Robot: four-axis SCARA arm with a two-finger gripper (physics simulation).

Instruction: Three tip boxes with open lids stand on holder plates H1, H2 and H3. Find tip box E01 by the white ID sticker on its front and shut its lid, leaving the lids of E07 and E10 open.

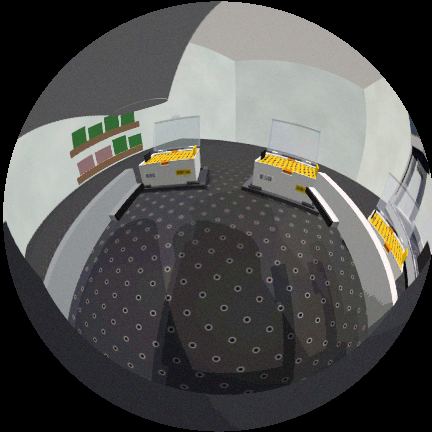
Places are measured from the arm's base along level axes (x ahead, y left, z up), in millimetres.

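Pixels of known places: gripper, between the fingertips: (pixel 223 172).
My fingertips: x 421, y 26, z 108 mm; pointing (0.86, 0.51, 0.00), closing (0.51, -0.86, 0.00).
Ahead of a thing's pixels: the offset from my fingertips to its top centre. "pt": to the spot under its first point. Level surfaces: height alone.
White tip box E01 (pixel 170 174), with yellow tips and its ID sticker at the front left, stands on a dark holder plate {pt 121 mm ahead, 125 mm left, 88 mm down} (pixel 203 179) left of centre; its clear lid {158 mm ahead, 241 mm left, 58 mm up} (pixel 176 134) is upright and open. Tip box E10 (pixel 280 183) stands to its right on another holder plate {pt 142 mm ahead, 32 mm left, 86 mm down} (pixel 249 186); its clear lid {261 mm ahead, 24 mm right, 58 mm up} (pixel 294 139) is also open. A third tip box {97 mm ahead, 255 mm right, 21 mm down} (pixel 389 239) is at the far right, its lid (pixel 401 194) open, its sticker not readable. My gripper (pixel 223 172) is open and empty, its fingers wide apart at left and right, with E01 and E10 beyond them.
A dark perforated table {95 mm down} (pixel 225 250) lies below, with shadows on it. Wall shelves (pixel 107 138) with green and pink blocks are at the left. A large dark shape (pixel 115 55) fills the upper left. A grey-and-white structure is partly visible at the right edge.
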